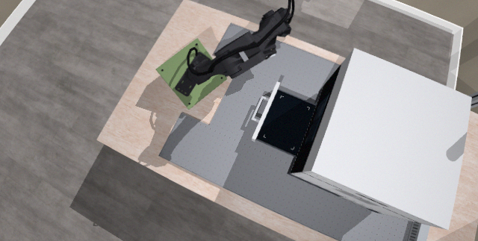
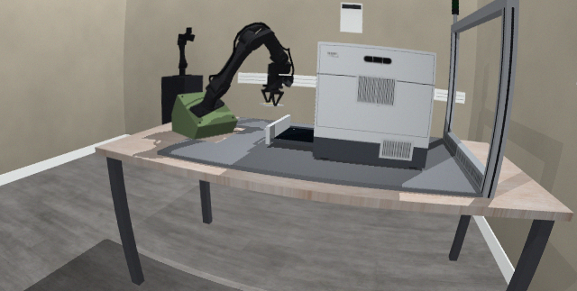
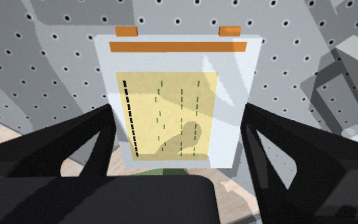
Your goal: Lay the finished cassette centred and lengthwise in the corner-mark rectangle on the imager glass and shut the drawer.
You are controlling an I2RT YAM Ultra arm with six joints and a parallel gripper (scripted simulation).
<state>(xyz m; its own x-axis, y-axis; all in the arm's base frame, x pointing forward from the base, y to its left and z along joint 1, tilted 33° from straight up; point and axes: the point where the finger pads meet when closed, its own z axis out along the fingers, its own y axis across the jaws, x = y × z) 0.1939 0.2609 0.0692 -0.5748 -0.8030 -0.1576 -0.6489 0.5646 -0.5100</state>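
Now: hand right at the cassette FINISHED. Also, from my hand: drawer: 250 mm ahead, 230 mm to the right, 80 mm below.
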